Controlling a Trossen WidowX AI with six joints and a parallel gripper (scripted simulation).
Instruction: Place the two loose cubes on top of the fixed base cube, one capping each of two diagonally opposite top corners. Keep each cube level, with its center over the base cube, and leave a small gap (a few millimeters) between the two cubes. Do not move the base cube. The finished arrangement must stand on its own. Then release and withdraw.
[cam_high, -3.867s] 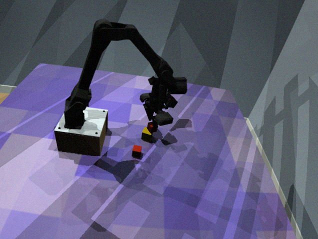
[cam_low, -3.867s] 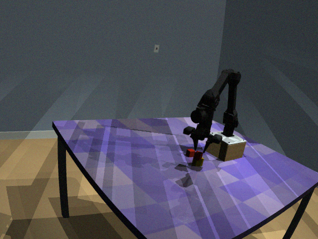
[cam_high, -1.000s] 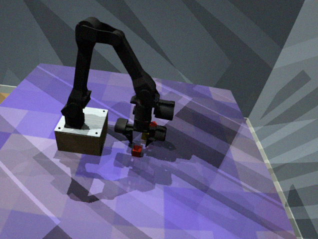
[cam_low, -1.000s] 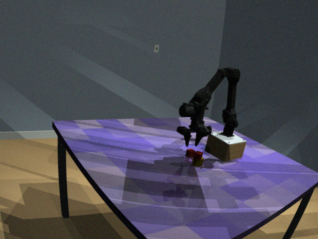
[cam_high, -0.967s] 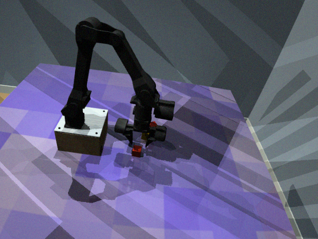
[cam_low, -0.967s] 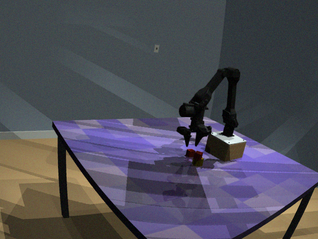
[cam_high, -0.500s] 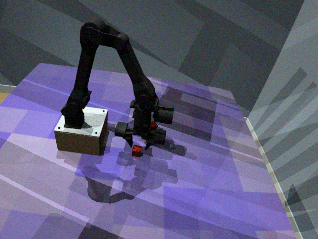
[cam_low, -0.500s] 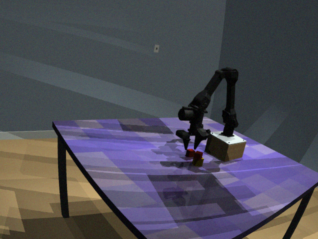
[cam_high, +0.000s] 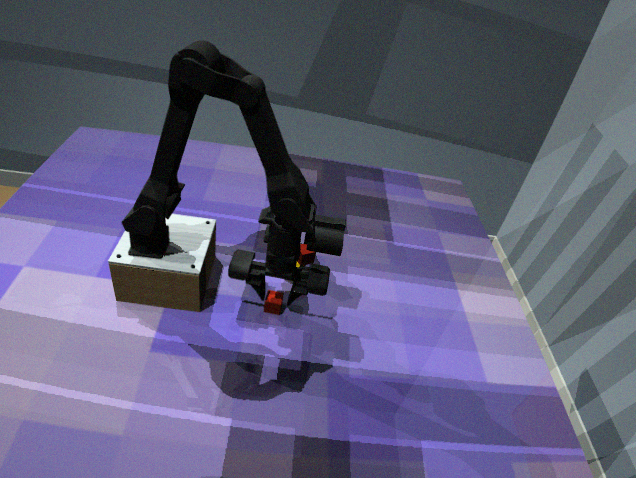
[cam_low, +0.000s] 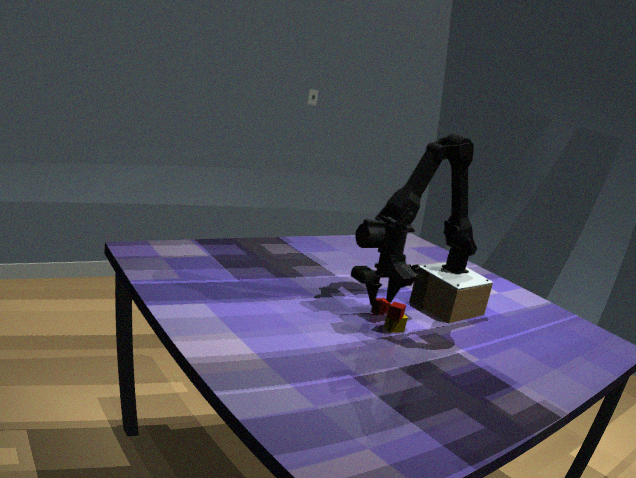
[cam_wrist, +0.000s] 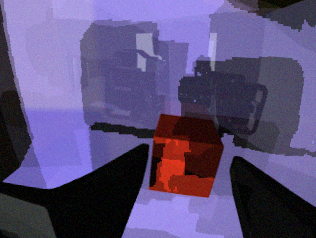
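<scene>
Right now the yellow cube is 100 mm to the left of my gripper tip and 40 mm ahead of it.
</scene>
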